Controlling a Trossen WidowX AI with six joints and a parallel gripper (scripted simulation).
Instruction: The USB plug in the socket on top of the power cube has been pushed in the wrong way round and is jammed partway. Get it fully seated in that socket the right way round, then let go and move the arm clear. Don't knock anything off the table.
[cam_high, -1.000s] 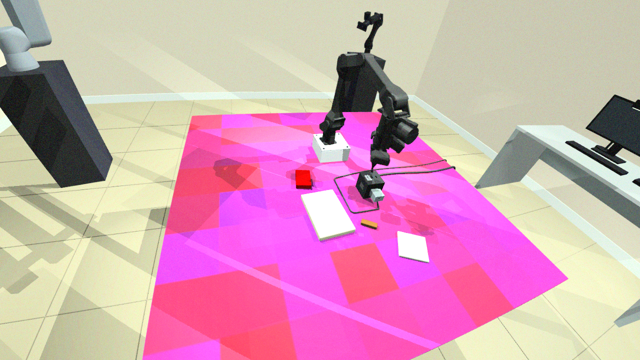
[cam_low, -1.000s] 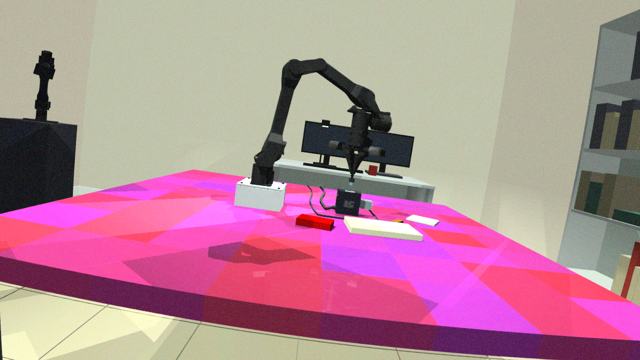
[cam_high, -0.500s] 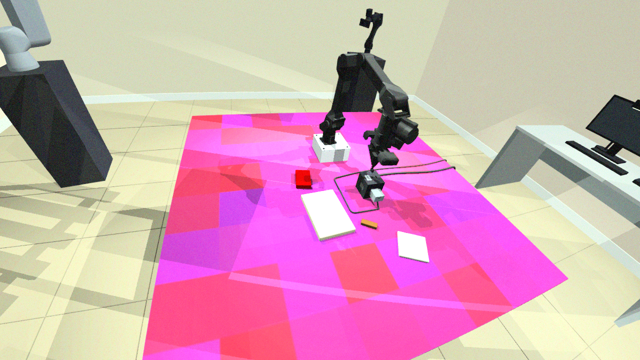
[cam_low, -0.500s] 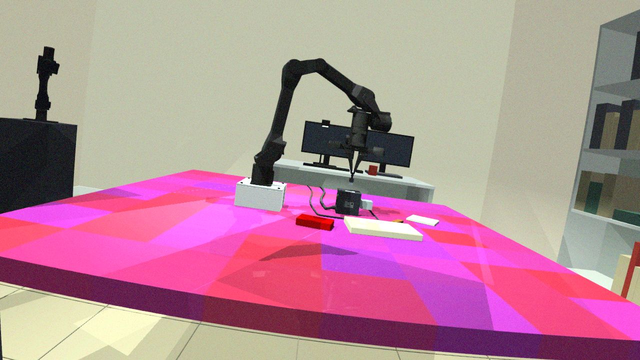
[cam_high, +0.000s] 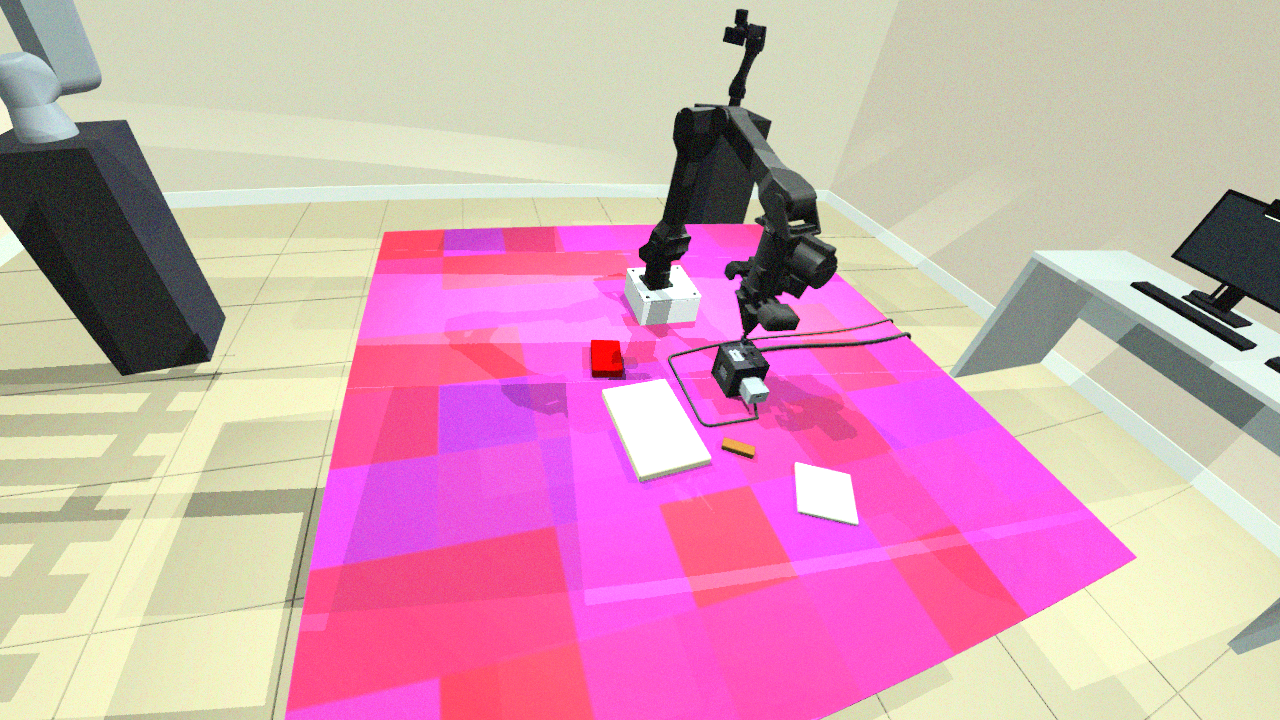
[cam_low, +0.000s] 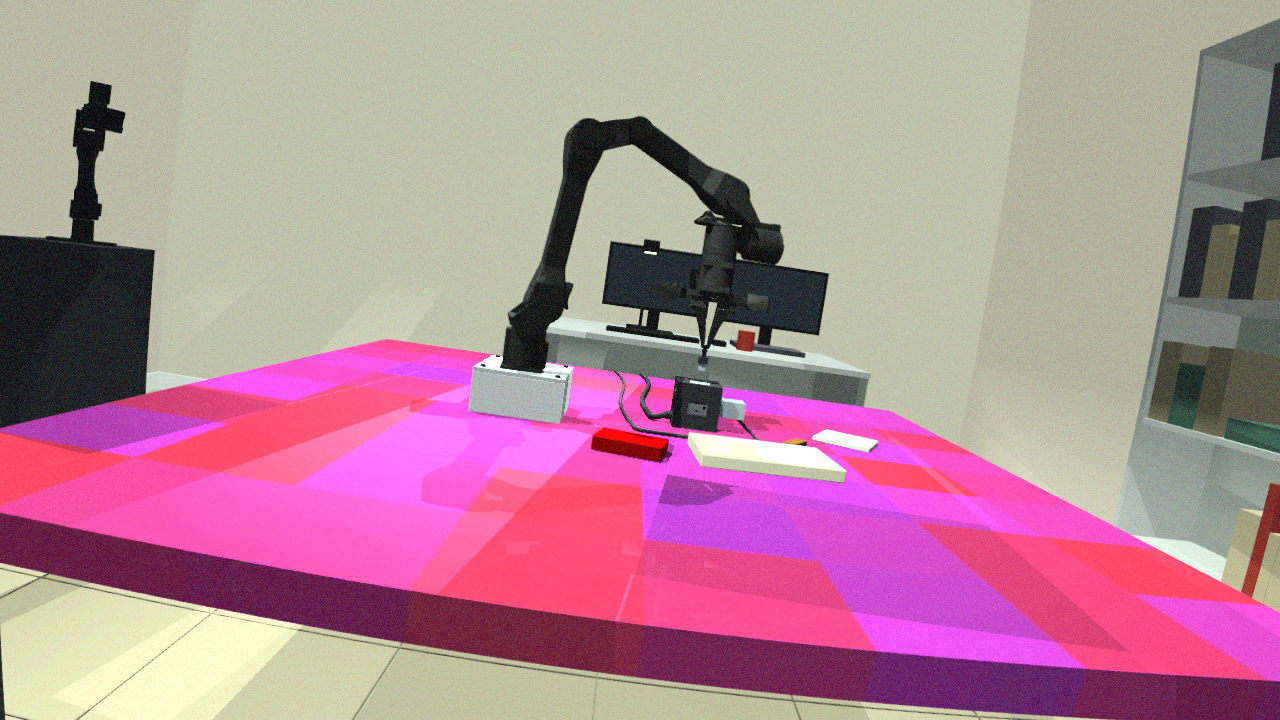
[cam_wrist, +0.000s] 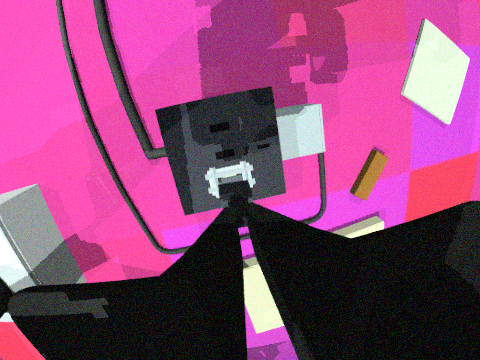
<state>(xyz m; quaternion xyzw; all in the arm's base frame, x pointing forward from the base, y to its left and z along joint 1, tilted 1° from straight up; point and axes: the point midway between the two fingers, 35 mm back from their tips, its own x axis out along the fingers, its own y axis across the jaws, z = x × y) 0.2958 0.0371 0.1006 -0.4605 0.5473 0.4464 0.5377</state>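
The USB plug lies 2 cm below my gripper tip. Also, from my gripper tip: brown block 15 cm ahead, 13 cm below, 8 cm to the right; then cream book 20 cm to the right, 13 cm below, 6 cm ahead; then USB socket 7 cm below.
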